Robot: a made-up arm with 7 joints. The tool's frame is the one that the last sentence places.
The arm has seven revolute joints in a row. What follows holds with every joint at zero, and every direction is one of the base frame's.
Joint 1 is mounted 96.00 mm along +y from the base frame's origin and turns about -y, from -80.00 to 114.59 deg.
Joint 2 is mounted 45.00 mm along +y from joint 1 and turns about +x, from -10.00 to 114.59 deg.
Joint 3 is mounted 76.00 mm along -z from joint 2 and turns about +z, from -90.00 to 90.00 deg.
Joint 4 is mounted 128.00 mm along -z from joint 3 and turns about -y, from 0.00 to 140.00 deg.
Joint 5 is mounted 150.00 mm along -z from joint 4 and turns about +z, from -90.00 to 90.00 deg.
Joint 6 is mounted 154.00 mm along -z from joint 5 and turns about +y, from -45.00 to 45.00 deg.
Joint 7 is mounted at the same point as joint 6 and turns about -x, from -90.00 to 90.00 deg.
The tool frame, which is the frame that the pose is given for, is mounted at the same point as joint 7; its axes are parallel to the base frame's.
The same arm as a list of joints. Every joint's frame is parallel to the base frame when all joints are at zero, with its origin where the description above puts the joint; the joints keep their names.
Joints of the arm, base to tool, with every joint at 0 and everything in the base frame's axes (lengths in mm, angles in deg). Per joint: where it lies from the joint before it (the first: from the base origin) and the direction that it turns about. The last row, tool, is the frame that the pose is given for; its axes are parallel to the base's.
joint 1: axis 0 -1 0 origin 0 96 0
joint 2: axis 1 0 0 origin 0 45 0
joint 3: axis 0 0 1 origin 0 0 -76
joint 4: axis 0 -1 0 origin 0 0 -128
joint 5: axis 0 0 1 origin 0 0 -150
joint 6: axis 0 1 0 origin 0 0 -154
joint 7: axis -1 0 0 origin 0 0 0
tool: origin 0 0 0
Joint limits (deg, base to tool): -80..114.59 -10..114.59 -90..90 0..140 -90..90 -45..45 -90..90

